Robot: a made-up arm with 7 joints. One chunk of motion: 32 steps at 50 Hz.
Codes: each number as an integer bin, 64 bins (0 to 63) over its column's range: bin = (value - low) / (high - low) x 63, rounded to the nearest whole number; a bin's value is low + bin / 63 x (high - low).
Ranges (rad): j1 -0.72..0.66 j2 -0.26..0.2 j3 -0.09..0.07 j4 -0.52..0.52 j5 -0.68..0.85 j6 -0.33..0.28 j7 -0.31..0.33
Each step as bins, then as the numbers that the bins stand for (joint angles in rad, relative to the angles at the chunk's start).
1 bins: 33 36 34 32 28 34 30
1 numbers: 0.0029 0.0029 -0.0037 0.0083 0.0000 -0.0008 -0.0052
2 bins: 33 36 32 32 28 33 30
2 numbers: 0.0029 0.0029 -0.0087 0.0083 0.0000 -0.0105 -0.0052
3 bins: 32 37 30 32 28 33 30
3 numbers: -0.0190 0.0102 -0.0138 0.0083 0.0000 -0.0105 -0.0052
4 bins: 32 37 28 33 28 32 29
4 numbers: -0.0190 0.0102 -0.0189 0.0248 0.0000 -0.0202 -0.0154
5 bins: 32 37 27 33 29 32 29
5 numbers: -0.0190 0.0102 -0.0214 0.0248 0.0243 -0.0202 -0.0154
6 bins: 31 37 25 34 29 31 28
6 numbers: -0.0410 0.0102 -0.0265 0.0413 0.0243 -0.0298 -0.0256
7 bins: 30 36 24 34 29 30 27
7 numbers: -0.0629 0.0029 -0.0290 0.0413 0.0243 -0.0395 -0.0357
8 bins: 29 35 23 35 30 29 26
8 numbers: -0.0848 -0.0044 -0.0316 0.0578 0.0486 -0.0492 -0.0459
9 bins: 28 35 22 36 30 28 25
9 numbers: -0.1067 -0.0044 -0.0341 0.0743 0.0486 -0.0589 -0.0560
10 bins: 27 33 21 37 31 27 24
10 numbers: -0.1286 -0.0190 -0.0367 0.0908 0.0729 -0.0686 -0.0662
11 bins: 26 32 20 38 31 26 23
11 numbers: -0.1505 -0.0263 -0.0392 0.1073 0.0729 -0.0783 -0.0763
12 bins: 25 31 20 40 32 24 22
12 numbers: -0.1724 -0.0337 -0.0392 0.1403 0.0971 -0.0976 -0.0865
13 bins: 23 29 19 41 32 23 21
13 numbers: -0.2162 -0.0483 -0.0417 0.1568 0.0971 -0.1073 -0.0967
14 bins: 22 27 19 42 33 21 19
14 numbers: -0.2381 -0.0629 -0.0417 0.1733 0.1214 -0.1267 -0.1170
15 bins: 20 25 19 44 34 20 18
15 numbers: -0.2819 -0.0775 -0.0417 0.2063 0.1457 -0.1363 -0.1271
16 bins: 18 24 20 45 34 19 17
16 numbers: -0.3257 -0.0848 -0.0392 0.2229 0.1457 -0.1460 -0.1373
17 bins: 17 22 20 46 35 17 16
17 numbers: -0.3476 -0.0994 -0.0392 0.2394 0.1700 -0.1654 -0.1475
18 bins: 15 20 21 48 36 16 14
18 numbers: -0.3914 -0.1140 -0.0367 0.2724 0.1943 -0.1751 -0.1678
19 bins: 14 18 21 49 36 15 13
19 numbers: -0.4133 -0.1286 -0.0367 0.2889 0.1943 -0.1848 -0.1779
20 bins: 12 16 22 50 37 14 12
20 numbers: -0.4571 -0.1432 -0.0341 0.3054 0.2186 -0.1944 -0.1881
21 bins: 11 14 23 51 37 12 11
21 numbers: -0.4790 -0.1578 -0.0316 0.3219 0.2186 -0.2138 -0.1983
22 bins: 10 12 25 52 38 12 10
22 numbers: -0.5010 -0.1724 -0.0265 0.3384 0.2429 -0.2138 -0.2084
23 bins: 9 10 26 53 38 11 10
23 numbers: -0.5229 -0.1870 -0.0240 0.3549 0.2429 -0.2235 -0.2084
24 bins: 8 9 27 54 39 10 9
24 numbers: -0.5448 -0.1943 -0.0214 0.3714 0.2671 -0.2332 -0.2186
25 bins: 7 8 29 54 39 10 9
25 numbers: -0.5667 -0.2016 -0.0163 0.3714 0.2671 -0.2332 -0.2186
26 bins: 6 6 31 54 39 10 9
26 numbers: -0.5886 -0.2162 -0.0113 0.3714 0.2671 -0.2332 -0.2186
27 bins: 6 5 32 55 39 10 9
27 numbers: -0.5886 -0.2235 -0.0087 0.3879 0.2671 -0.2332 -0.2186
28 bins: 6 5 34 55 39 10 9
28 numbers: -0.5886 -0.2235 -0.0037 0.3879 0.2671 -0.2332 -0.2186
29 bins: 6 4 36 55 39 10 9
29 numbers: -0.5886 -0.2308 0.0014 0.3879 0.2671 -0.2332 -0.2186
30 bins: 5 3 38 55 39 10 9
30 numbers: -0.6105 -0.2381 0.0065 0.3879 0.2671 -0.2332 -0.2186
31 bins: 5 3 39 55 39 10 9
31 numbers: -0.6105 -0.2381 0.0090 0.3879 0.2671 -0.2332 -0.2186
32 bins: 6 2 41 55 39 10 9
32 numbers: -0.5886 -0.2454 0.0141 0.3879 0.2671 -0.2332 -0.2186
